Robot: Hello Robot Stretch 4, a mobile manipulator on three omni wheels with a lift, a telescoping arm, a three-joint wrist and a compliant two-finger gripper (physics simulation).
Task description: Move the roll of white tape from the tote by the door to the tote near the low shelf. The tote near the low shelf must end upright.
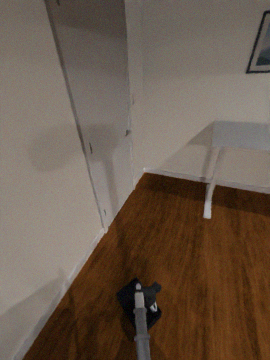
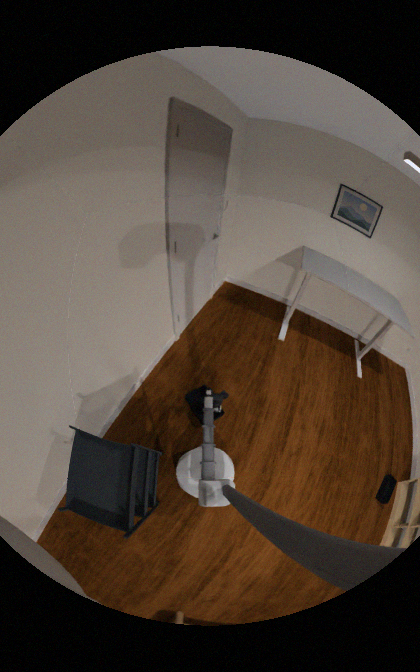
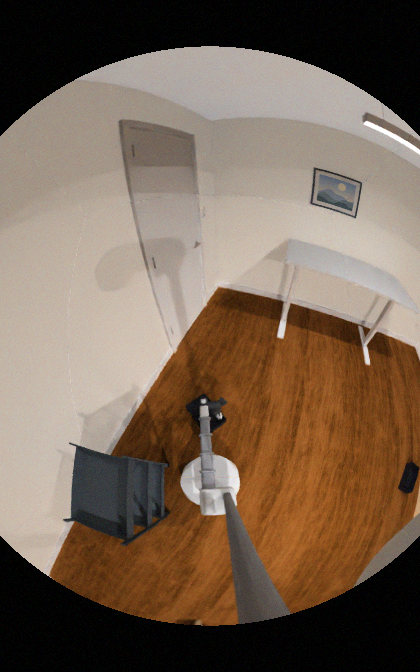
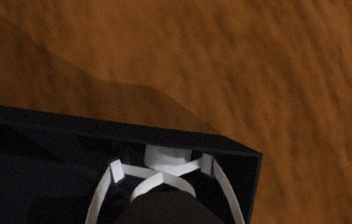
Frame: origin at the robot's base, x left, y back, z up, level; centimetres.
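Where they show: gripper, between the fingertips: (image 1: 151, 309) (image 4: 161, 154).
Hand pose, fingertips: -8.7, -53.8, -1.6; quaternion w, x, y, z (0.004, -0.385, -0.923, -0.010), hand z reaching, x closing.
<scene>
After its pixels a point has its place, as x, y, z.
The roll of white tape (image 4: 167, 156) @(-9.6, -54.0, 2.5) stands inside the black tote by the door (image 4: 100, 126) @(-7.8, -60.7, 3.1) (image 1: 125, 300) @(11.2, -61.4, -2.5) (image 2: 194, 399) (image 3: 194, 408), against its far wall near a corner. My gripper (image 4: 161, 154) @(-8.7, -53.8, -1.6) (image 1: 153, 304) @(-8.7, -53.8, -1.6) is open, its fingertips down inside this tote, one on each side of the tape's near edge. The fingers stand apart and do not visibly press on the tape; the exact gap in depth cannot be told. The other black tote (image 2: 386, 489) (image 3: 409, 477) lies on the floor near the low wooden shelf (image 2: 399, 507) and looks upright.
The door (image 1: 100, 75) @(16.4, -161.9, 147.1) (image 2: 197, 165) (image 3: 165, 200) is in the left wall. A grey table (image 1: 240, 135) @(-109.8, -155.0, 92.2) (image 2: 345, 275) (image 3: 345, 265) stands at the back wall. A dark shelved unit (image 2: 100, 475) (image 3: 100, 495) stands left of my base.
</scene>
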